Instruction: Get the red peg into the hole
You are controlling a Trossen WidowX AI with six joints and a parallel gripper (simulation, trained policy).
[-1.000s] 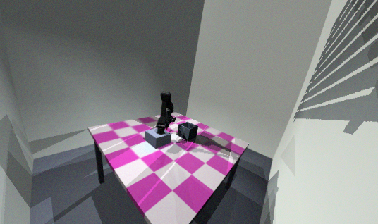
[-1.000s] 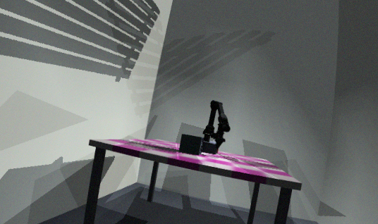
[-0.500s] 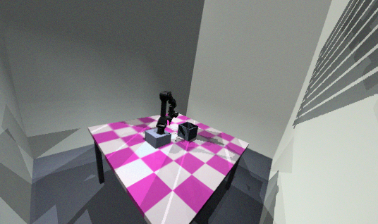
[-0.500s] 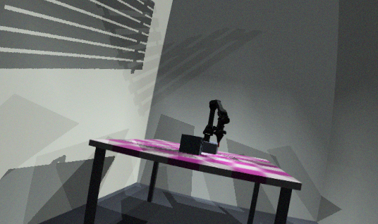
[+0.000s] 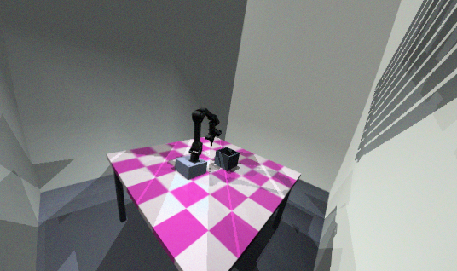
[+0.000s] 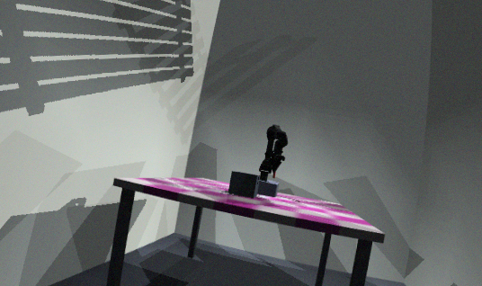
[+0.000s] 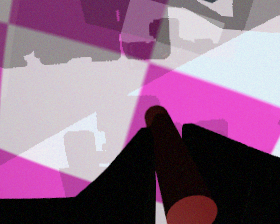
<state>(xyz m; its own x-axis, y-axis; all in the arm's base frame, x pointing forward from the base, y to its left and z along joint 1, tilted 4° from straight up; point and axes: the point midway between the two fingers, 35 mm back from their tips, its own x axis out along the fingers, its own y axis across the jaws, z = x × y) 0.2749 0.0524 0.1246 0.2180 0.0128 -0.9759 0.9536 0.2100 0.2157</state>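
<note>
The grey plate is 3 cm ahead of my gripper tip, 17 cm to the right of it and 13 cm below it. From my gripper tip the other things lie so: red peg right at my gripper tip.
</note>
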